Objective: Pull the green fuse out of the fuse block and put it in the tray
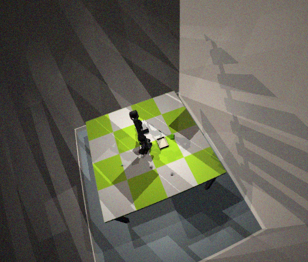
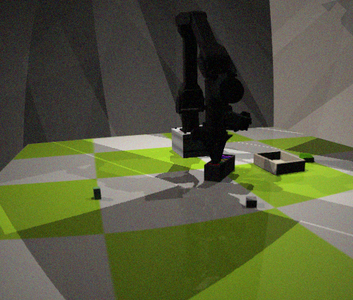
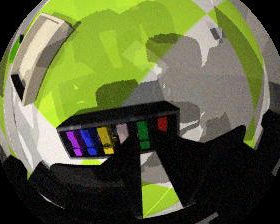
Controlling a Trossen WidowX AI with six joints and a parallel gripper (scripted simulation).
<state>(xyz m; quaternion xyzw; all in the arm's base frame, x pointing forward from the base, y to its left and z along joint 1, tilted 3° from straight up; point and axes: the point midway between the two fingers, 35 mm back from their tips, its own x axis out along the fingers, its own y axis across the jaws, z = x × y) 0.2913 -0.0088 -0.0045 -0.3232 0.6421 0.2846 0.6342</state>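
Right now the green fuse is 10 mm below my gripper tip. The rest, counted from my gripper tip: tray (200 mm to the left, 30 mm below, 30 mm behind).
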